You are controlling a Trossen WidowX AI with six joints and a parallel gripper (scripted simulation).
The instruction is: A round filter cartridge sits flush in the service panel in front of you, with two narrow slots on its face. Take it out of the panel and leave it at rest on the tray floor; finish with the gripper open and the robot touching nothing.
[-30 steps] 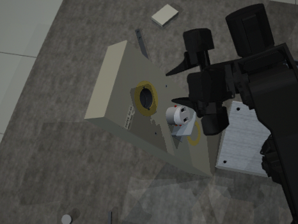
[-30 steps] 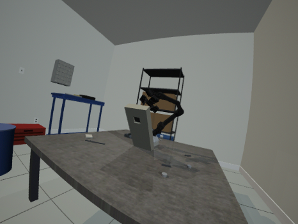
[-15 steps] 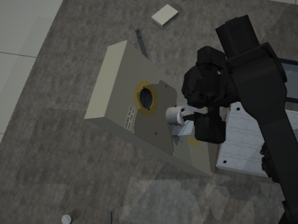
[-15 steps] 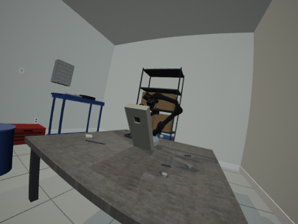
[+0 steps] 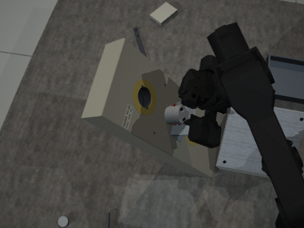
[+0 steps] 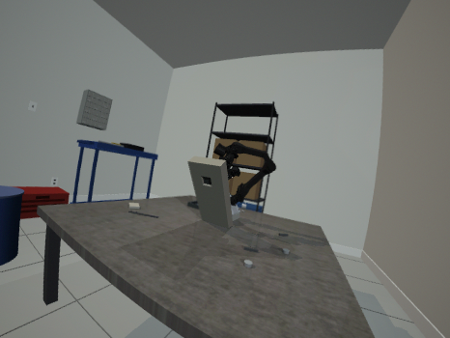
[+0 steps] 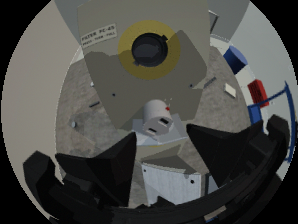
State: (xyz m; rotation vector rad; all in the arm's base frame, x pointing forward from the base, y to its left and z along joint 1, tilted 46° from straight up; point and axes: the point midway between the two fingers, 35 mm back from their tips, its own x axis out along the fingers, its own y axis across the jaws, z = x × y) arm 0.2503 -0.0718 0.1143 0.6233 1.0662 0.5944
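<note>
Right now the round filter cartridge is 20 mm ahead of my gripper tip and 30 mm below it. Round my gripper tip: block (220 mm ahead, 460 mm to the right, 250 mm below); then tray (270 mm behind, 320 mm to the right, 240 mm below).
</note>
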